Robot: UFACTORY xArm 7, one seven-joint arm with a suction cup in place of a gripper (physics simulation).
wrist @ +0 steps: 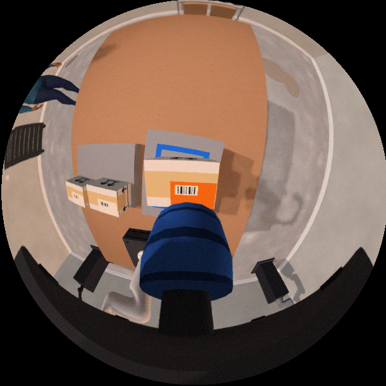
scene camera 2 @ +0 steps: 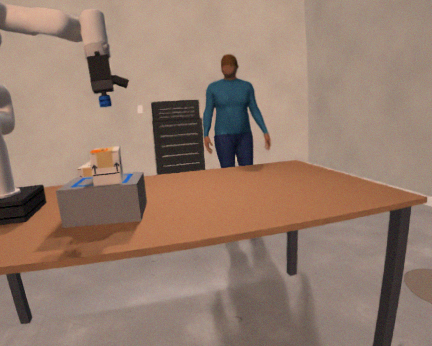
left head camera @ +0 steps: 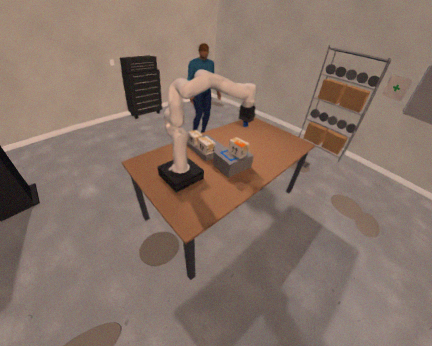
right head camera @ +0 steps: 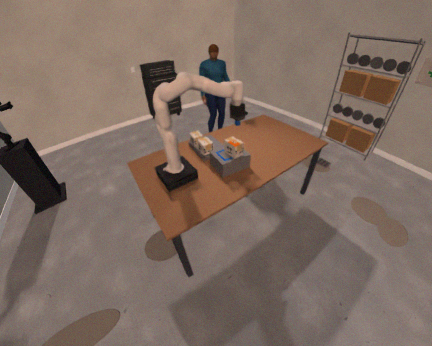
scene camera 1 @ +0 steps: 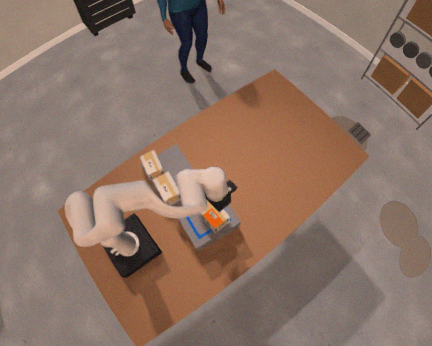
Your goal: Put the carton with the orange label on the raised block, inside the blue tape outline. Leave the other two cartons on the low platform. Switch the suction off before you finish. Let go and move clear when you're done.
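Where they show: hand, tool point: [scene camera 2: 106, 106] [left head camera: 245, 125] [right head camera: 237, 124]; arm's base, link origin: [scene camera 2: 2, 195] [left head camera: 180, 168] [right head camera: 175, 168] [scene camera 1: 127, 244].
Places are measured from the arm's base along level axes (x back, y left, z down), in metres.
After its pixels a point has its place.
The carton with the orange label [left head camera: 239, 147] @(x -0.367, y -0.227, z -0.133 m) [right head camera: 233, 146] @(x -0.368, y -0.230, z -0.137 m) [scene camera 1: 215, 217] @(x -0.403, y -0.215, z -0.147 m) [scene camera 2: 106, 167] @(x -0.411, y -0.254, z -0.096 m) [wrist: 182, 175] stands upright on the raised block [scene camera 2: 102, 206] @(x -0.384, y -0.272, z 0.020 m) [wrist: 185, 137]. Blue tape [left head camera: 227, 158] @(x -0.301, y -0.180, z -0.040 m) [scene camera 1: 196, 231] @(x -0.307, y -0.185, z -0.042 m) [scene camera 2: 80, 182] @(x -0.317, y -0.176, z -0.045 m) [wrist: 182, 149] shows on more than one side of it; part is hidden, so I cannot tell whether the whole base lies inside. My gripper, a blue suction cup [left head camera: 245, 124] [right head camera: 237, 122] [scene camera 2: 104, 101] [wrist: 186, 220], hangs well above the carton, apart from it, holding nothing. The other two cartons [scene camera 1: 151, 164] @(x -0.358, y 0.237, z -0.058 m) [scene camera 1: 166, 187] @(x -0.338, y 0.079, z -0.062 m) [wrist: 76, 191] [wrist: 106, 197] stand on the low platform [scene camera 1: 177, 157] @(x -0.506, y 0.218, z 0.030 m) [wrist: 107, 155].
The black robot base [left head camera: 180, 175] @(x 0.053, y -0.064, z 0.000 m) [scene camera 1: 132, 250] @(x -0.002, y -0.047, z -0.020 m) stands on the brown table [left head camera: 280, 142] @(x -1.123, y -0.261, z 0.078 m) [scene camera 1: 280, 130] @(x -1.105, y -0.036, z 0.078 m), left of the raised block. A person [left head camera: 202, 75] [scene camera 2: 235, 115] stands behind the table. A dark drawer cabinet [left head camera: 141, 85] and a shelf rack stand farther off.
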